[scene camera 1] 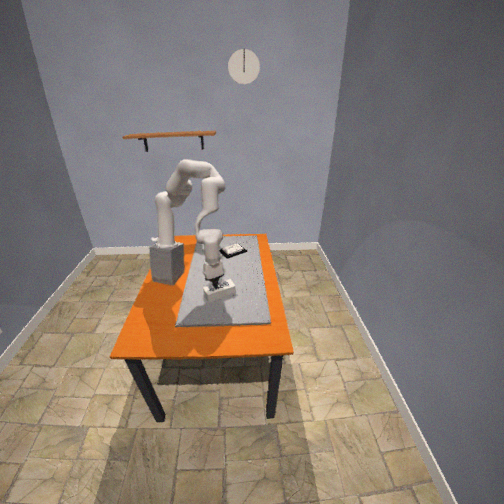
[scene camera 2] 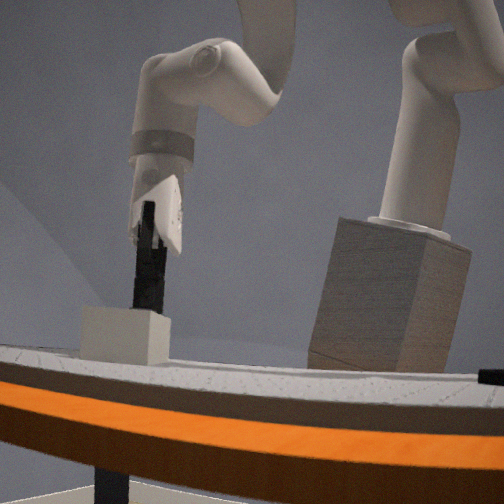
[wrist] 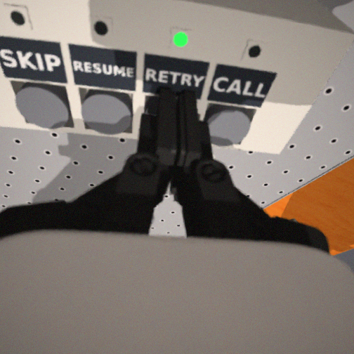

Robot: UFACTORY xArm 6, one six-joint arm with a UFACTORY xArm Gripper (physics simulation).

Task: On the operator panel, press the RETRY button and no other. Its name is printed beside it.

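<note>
The operator panel (scene camera 1: 220, 292) (scene camera 2: 116, 334) (wrist: 295, 117) is a pale box on the grey pegboard. In the wrist view the printed names SKIP (wrist: 31, 61), RESUME (wrist: 103, 68), RETRY (wrist: 175, 78) and CALL (wrist: 239, 87) run left to right. The lamp (wrist: 180, 39) above RETRY is lit green; the other three are dark. My gripper (scene camera 1: 217, 286) (scene camera 2: 148, 309) (wrist: 172, 115) is shut and empty, pointing down, its tips at the RETRY button's place just below that name. The fingers hide the RETRY button, so its depth does not show.
Round grey buttons for SKIP (wrist: 43, 105), RESUME (wrist: 106, 111) and CALL (wrist: 229, 124) lie on both sides of the fingers. The pegboard (scene camera 1: 245, 310) lies on the orange table (scene camera 1: 150, 345). A black tray with pale contents (scene camera 1: 233, 249) is at the back. The arm's grey pedestal (scene camera 1: 166, 263) (scene camera 2: 367, 295) stands at the side.
</note>
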